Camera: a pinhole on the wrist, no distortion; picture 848 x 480 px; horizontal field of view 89.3 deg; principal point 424.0 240.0 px. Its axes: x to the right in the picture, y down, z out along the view. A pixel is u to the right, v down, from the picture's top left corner.
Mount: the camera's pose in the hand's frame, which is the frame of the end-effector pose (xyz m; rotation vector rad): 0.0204 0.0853 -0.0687 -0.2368 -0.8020 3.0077
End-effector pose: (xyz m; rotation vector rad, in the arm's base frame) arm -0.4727 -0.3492 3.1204 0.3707 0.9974 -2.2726
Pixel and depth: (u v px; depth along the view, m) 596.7 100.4 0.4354
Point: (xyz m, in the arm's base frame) -0.3030 -0.5141 3.4601
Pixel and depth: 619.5 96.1 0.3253
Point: -0.3203 -0.4671 3.3533
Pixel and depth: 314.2 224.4 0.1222
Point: -0.4808 -0.4087 3.1183
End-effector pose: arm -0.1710 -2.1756 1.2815 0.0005 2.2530 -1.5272
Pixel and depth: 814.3 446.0 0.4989
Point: 0.2652 -2.3540 1.6994
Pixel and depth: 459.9 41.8 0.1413
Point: -0.1136 -2.2172 1.1956
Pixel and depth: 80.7 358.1 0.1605
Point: -0.2713 -2.2774 1.2548
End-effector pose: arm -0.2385 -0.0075 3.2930 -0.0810 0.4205 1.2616
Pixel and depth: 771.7 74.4 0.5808
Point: -0.2616 -0.3512 3.9210
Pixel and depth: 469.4 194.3 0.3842
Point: -0.1230 -0.0205 3.5626
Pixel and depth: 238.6 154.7 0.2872
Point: -0.1432 0.1413 3.4616
